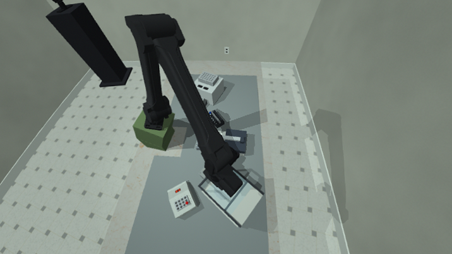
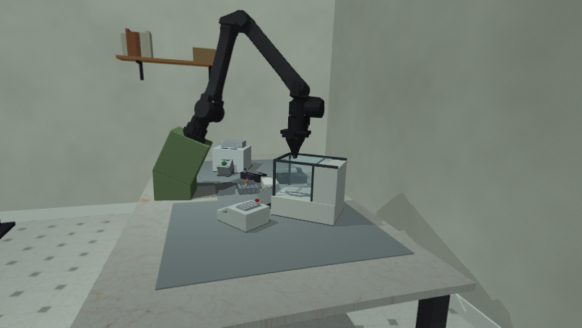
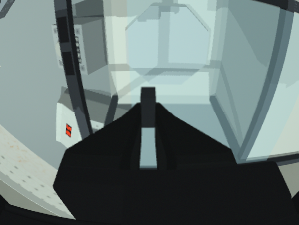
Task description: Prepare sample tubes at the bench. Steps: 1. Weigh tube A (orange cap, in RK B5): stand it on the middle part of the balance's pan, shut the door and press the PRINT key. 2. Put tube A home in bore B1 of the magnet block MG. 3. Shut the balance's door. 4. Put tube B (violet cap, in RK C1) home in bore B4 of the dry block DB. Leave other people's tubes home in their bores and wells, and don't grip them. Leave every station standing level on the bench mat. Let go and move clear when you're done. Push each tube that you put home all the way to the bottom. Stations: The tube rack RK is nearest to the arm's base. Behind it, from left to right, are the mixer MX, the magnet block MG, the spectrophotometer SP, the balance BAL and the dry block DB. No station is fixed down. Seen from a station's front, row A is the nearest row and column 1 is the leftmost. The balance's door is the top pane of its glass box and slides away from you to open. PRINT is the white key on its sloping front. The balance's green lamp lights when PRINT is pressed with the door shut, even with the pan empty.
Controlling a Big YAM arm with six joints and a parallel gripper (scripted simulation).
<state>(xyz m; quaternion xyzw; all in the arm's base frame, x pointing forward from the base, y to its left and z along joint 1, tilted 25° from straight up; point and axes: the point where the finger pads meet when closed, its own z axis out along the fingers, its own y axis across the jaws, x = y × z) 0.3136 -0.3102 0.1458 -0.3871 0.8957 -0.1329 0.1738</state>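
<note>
The balance pan lies 14 cm below my hand, 2 cm to the right of it and 2 cm ahead of it. Round my hand: balance door: 2 cm to the right, 2 cm ahead, 1 cm below; then red-capped tube: 17 cm behind, 16 cm below, 7 cm to the right; then dry block DB: 21 cm behind, 19 cm below, 5 cm to the right.
</note>
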